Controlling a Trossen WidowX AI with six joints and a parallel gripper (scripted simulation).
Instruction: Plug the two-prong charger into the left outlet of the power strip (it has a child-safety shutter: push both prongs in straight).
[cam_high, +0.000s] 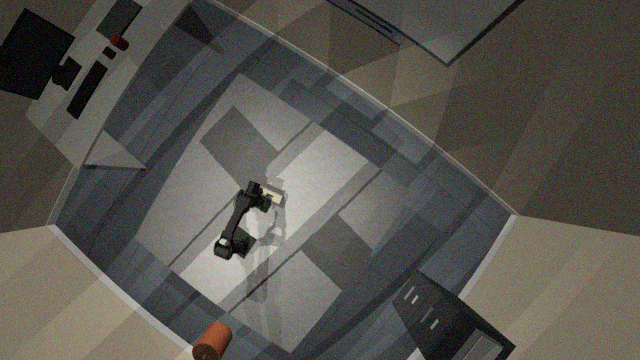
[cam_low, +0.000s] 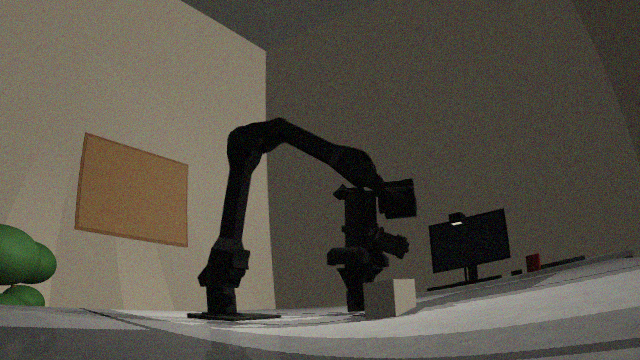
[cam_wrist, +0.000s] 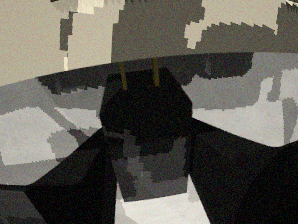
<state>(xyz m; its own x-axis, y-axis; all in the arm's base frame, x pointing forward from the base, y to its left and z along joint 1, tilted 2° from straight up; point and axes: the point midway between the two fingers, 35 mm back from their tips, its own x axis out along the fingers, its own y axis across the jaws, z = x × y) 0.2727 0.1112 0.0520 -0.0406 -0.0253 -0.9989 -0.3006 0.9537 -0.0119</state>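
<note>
Right now the two-prong charger is 2 cm ahead of my gripper tip, 1 cm to the left of it and 1 cm above it.
</note>
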